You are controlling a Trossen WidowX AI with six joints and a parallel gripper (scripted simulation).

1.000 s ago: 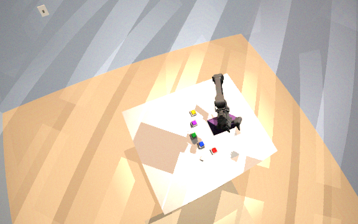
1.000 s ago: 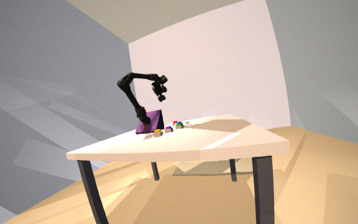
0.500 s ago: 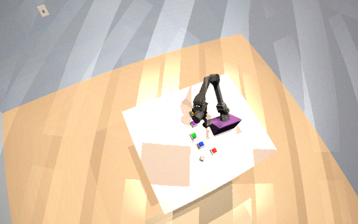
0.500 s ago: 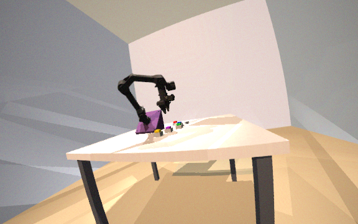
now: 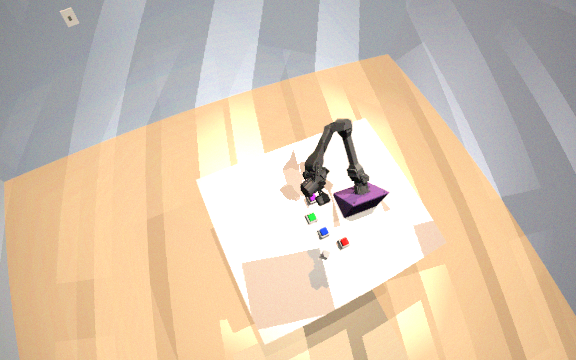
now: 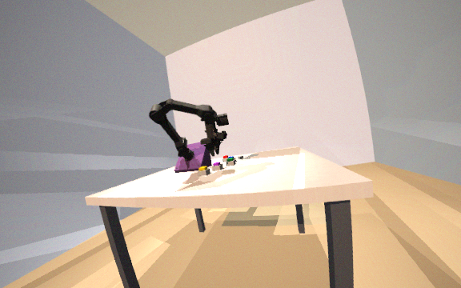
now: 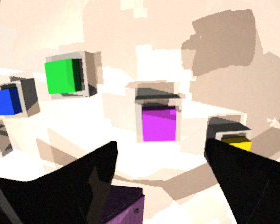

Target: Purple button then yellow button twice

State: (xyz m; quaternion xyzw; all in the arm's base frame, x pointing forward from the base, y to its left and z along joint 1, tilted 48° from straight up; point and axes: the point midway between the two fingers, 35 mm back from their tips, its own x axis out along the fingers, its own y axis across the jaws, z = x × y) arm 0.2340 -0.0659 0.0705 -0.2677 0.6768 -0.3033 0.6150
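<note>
Now: gripper tip 5 cm above the purple button. Round my gripper tip: green button (5 cm ahead, 9 cm to the left, 5 cm below); then yellow button (4 cm behind, 9 cm to the right, 5 cm below); then blue button (3 cm ahead, 19 cm to the left, 5 cm below).
</note>
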